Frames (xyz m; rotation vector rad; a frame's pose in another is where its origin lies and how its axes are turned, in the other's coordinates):
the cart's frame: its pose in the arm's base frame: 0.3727 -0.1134 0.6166 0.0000 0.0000 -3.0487
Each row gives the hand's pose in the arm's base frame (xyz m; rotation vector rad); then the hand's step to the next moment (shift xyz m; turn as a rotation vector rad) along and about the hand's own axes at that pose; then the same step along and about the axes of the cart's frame.
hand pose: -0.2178 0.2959 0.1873 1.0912 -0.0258 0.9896
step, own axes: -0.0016 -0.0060 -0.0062 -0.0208 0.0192 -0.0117
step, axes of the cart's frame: -0.0007 -0.0029 -0.0082 0.0306 0.0002 -0.0017
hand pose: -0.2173 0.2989 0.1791 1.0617 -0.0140 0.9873
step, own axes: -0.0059 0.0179 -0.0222 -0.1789 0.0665 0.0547
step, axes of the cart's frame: 0.0238 -0.0168 -0.0015 0.1414 0.1394 -0.0033
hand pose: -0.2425 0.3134 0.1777 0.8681 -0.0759 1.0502
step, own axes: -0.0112 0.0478 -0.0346 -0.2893 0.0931 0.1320
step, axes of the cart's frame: 0.0523 -0.0295 -0.0002 0.2058 0.2592 0.0156
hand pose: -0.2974 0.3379 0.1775 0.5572 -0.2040 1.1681
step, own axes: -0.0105 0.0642 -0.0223 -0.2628 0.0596 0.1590
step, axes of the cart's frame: 0.0633 -0.0266 -0.0037 0.1617 0.2649 0.0396
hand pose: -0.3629 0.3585 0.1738 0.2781 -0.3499 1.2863
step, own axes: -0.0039 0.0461 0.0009 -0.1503 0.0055 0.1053
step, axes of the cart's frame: 0.0446 -0.0124 -0.0004 0.0676 0.1669 0.0356
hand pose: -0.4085 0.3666 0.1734 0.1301 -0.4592 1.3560
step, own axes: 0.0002 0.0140 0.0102 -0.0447 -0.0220 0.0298
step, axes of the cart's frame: 0.0158 -0.0012 0.0069 -0.0024 0.0565 0.0133
